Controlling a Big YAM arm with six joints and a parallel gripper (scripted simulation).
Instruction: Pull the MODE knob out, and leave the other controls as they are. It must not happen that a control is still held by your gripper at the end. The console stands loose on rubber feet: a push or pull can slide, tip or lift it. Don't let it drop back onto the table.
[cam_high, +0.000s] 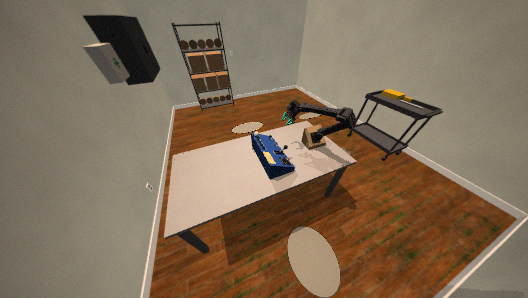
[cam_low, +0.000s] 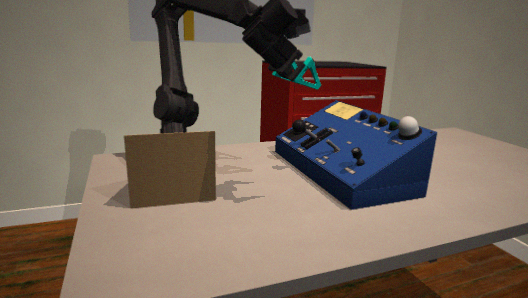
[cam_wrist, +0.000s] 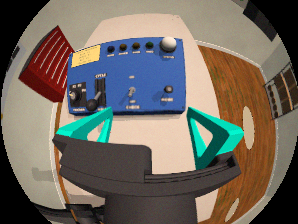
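My gripper is now 190 mm above the black knob, 140 mm short of it and 50 mm to the left of it. Also, from my hand: black lever (190 mm to the left, 180 mm below, 90 mm ahead); then toggle (190 mm below, 120 mm ahead, 70 mm to the left); then blue sloped console (210 mm below, 150 mm ahead, 140 mm to the left).
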